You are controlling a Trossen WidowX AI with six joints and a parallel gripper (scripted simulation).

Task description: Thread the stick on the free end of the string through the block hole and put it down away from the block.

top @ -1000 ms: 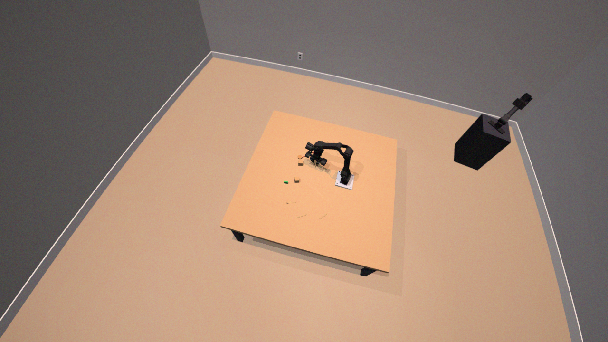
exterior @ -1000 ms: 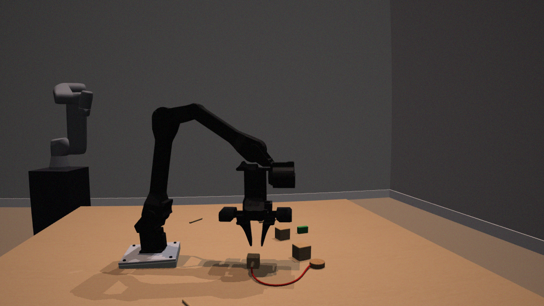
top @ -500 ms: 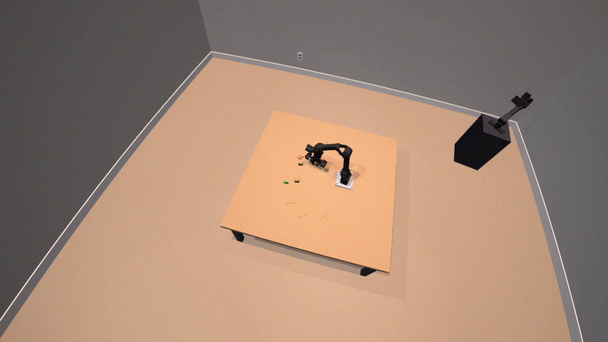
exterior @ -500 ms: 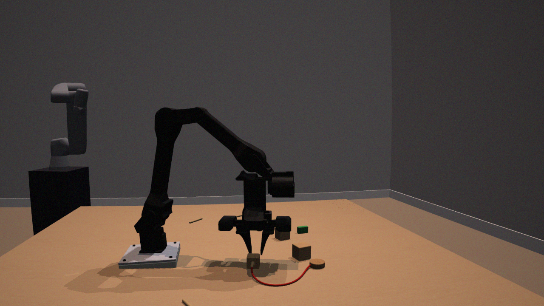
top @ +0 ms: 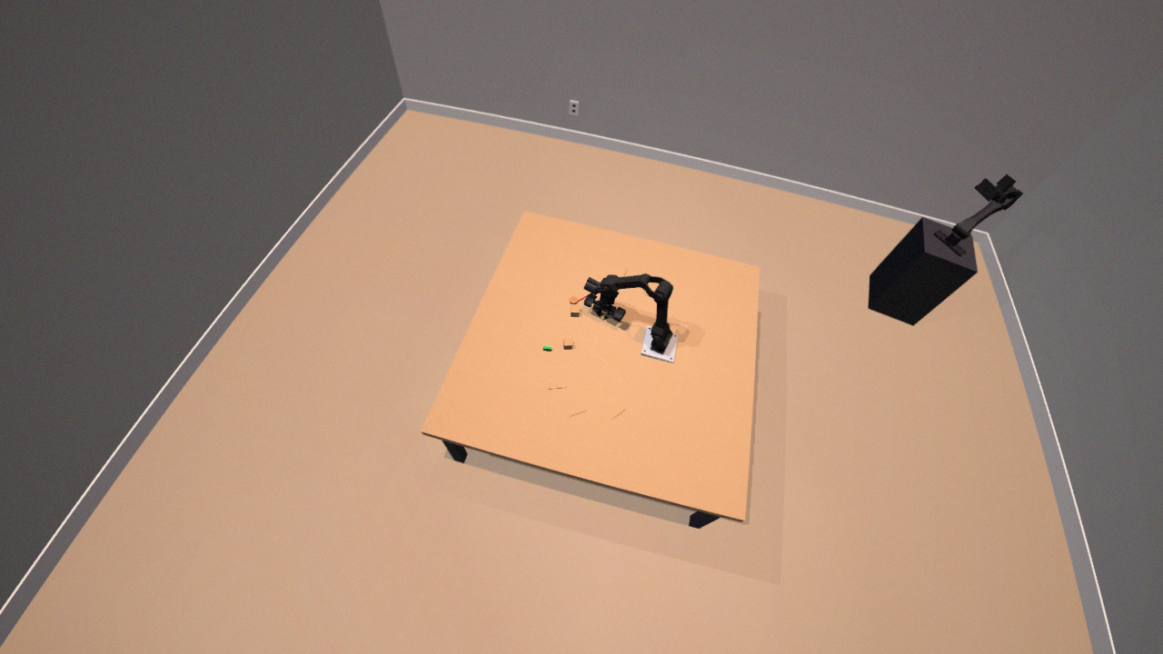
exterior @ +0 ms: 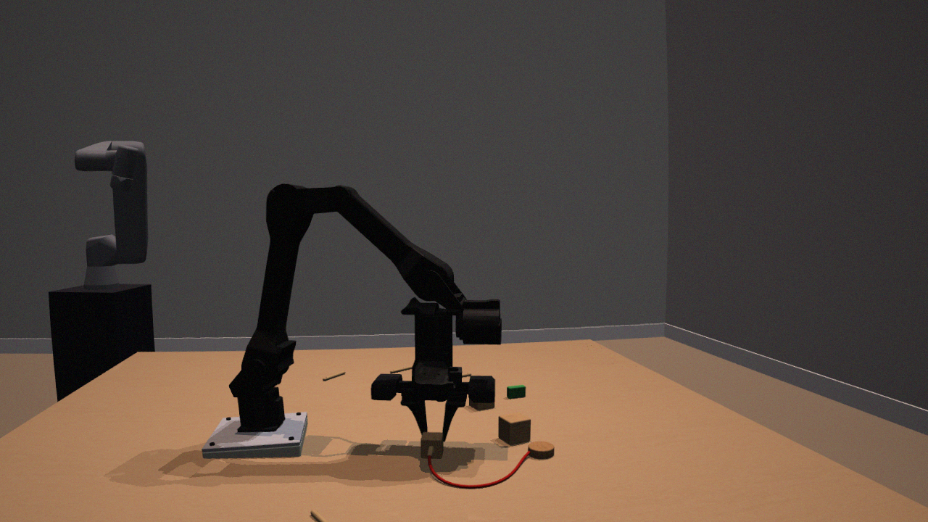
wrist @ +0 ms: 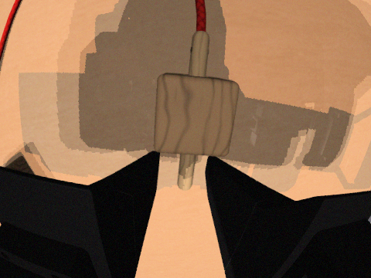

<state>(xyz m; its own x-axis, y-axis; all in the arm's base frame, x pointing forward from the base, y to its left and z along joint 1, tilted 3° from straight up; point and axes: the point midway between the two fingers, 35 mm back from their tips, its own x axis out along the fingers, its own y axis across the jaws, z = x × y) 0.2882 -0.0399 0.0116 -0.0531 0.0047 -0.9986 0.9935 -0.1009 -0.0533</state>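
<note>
The thin wooden stick lies 40 mm to the right of my gripper tip. The rest, counted from my gripper tip: round wooden button: 160 mm ahead, 30 mm to the right, 10 mm below; then small green block: 160 mm ahead, 260 mm to the left.
</note>
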